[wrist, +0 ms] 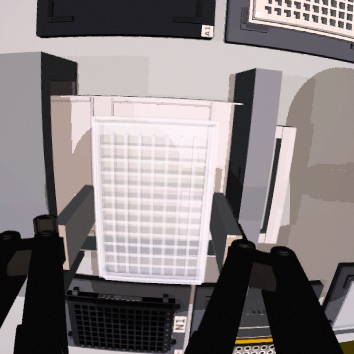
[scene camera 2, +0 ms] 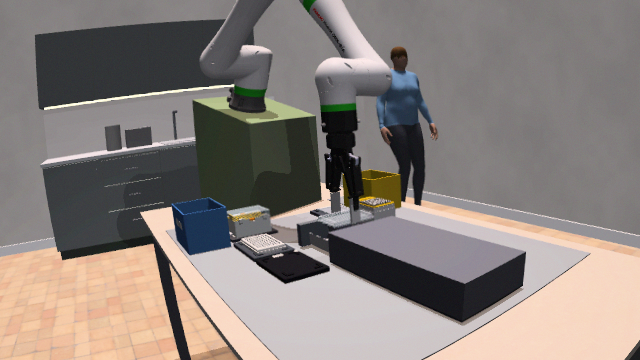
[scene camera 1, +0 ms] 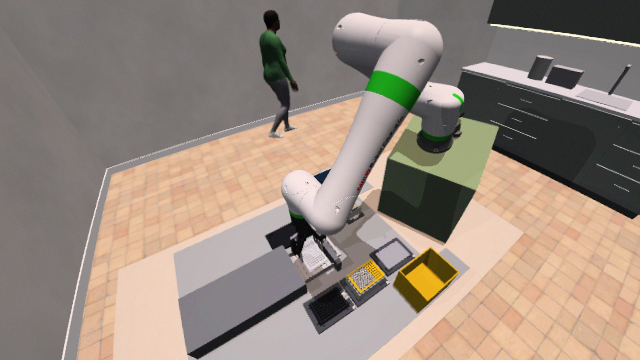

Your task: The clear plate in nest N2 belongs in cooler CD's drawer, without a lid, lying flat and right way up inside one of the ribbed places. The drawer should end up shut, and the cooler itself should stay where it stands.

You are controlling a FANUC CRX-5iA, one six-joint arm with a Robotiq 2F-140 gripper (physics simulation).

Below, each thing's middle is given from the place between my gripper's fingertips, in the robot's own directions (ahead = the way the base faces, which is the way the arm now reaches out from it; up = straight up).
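Clear plate (wrist: 153, 177): right at my hand. Drawer (scene camera 2: 312, 232): 30 mm ahead of my hand, 40 mm below. Black plate (scene camera 1: 326, 307): 30 mm ahead of my hand, 190 mm to the left, 60 mm below. Nest N2 (scene camera 2: 303, 266): 50 mm ahead of my hand, 190 mm to the right, 80 mm below.
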